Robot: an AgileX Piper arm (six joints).
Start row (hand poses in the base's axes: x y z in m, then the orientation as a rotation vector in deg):
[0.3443 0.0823 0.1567 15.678 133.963 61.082]
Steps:
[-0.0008 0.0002 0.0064 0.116 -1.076 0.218]
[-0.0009 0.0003 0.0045 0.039 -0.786 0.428]
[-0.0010 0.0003 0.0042 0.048 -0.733 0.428]
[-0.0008 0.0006 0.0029 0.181 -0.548 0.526]
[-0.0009 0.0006 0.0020 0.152 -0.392 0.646]
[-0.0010 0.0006 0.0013 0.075 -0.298 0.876]
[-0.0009 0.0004 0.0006 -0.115 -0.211 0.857]
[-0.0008 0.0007 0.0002 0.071 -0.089 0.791]
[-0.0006 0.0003 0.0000 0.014 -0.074 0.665]
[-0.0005 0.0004 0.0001 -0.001 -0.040 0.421]
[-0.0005 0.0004 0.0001 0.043 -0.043 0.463]
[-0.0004 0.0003 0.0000 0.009 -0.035 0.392]
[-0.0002 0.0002 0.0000 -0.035 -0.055 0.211]
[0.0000 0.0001 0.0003 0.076 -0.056 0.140]
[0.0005 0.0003 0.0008 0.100 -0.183 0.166]
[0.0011 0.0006 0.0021 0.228 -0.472 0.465]
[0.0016 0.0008 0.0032 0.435 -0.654 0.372]
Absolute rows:
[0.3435 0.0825 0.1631 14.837 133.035 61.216]
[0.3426 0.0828 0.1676 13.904 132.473 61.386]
[0.3416 0.0831 0.1718 13.008 131.950 61.569]
[0.3408 0.0837 0.1747 12.165 131.556 61.976]
[0.3399 0.0843 0.1767 11.267 131.350 62.426]
[0.3389 0.0849 0.1780 10.134 131.337 62.911]
[0.3380 0.0853 0.1786 8.997 131.485 63.176]
[0.3372 0.0860 0.1788 8.077 131.617 63.641]
[0.3366 0.0863 0.1788 7.284 131.749 63.978]
[0.3361 0.0867 0.1789 6.781 131.842 64.180]
[0.3356 0.0871 0.1790 6.245 131.920 64.453]
[0.3352 0.0874 0.1790 5.781 132.001 64.652]
[0.3350 0.0876 0.1790 5.495 132.034 64.706]
[0.3350 0.0877 0.1793 5.331 131.984 64.853]
[0.3355 0.0880 0.1801 5.072 131.817 65.015]
[0.3366 0.0886 0.1822 4.352 131.411 65.416]
[0.3382 0.0894 0.1854 3.711 130.700 65.967]

